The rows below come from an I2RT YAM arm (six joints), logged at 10 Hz.
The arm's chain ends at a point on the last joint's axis. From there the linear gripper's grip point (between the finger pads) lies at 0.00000 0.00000 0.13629 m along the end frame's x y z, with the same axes.
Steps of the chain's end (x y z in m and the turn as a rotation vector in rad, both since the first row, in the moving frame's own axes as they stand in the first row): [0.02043, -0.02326, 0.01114, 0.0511, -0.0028, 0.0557]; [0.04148, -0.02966, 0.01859, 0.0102, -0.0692, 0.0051]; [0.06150, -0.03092, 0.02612, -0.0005, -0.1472, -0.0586]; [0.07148, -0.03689, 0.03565, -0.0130, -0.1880, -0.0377]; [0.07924, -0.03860, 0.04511, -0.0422, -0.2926, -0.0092]
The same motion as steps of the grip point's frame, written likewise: [0.02024, -0.03023, 0.01096, 0.0511, -0.0028, 0.0557]; [0.03206, -0.03107, 0.01826, 0.0102, -0.0692, 0.0051]; [0.04152, -0.03027, 0.02465, -0.0005, -0.1472, -0.0586]; [0.04605, -0.03465, 0.03324, -0.0130, -0.1880, -0.0377]; [0.03997, -0.03275, 0.03920, -0.0422, -0.2926, -0.0092]
